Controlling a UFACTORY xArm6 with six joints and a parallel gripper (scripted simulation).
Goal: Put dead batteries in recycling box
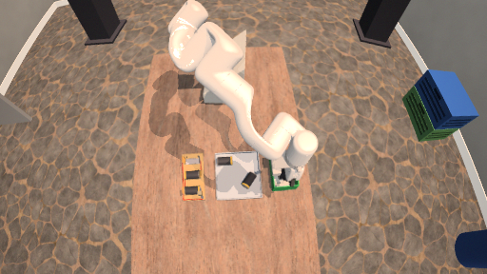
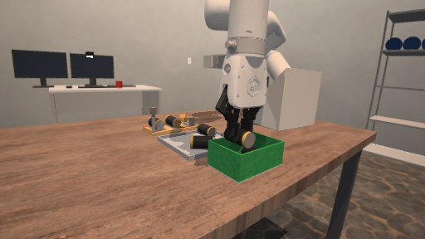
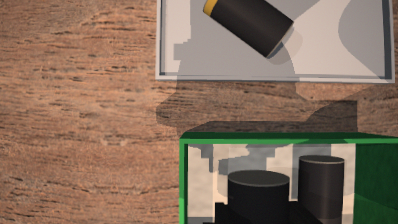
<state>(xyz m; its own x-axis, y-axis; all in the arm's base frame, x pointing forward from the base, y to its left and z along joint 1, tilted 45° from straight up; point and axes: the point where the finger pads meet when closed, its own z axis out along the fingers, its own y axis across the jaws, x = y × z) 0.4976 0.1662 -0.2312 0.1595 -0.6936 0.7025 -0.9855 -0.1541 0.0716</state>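
My hand is 3 cm past the green recycling box and 7 cm above it. From my hand the other things lie so: grey tray: 18 cm to the right, 9 cm below.
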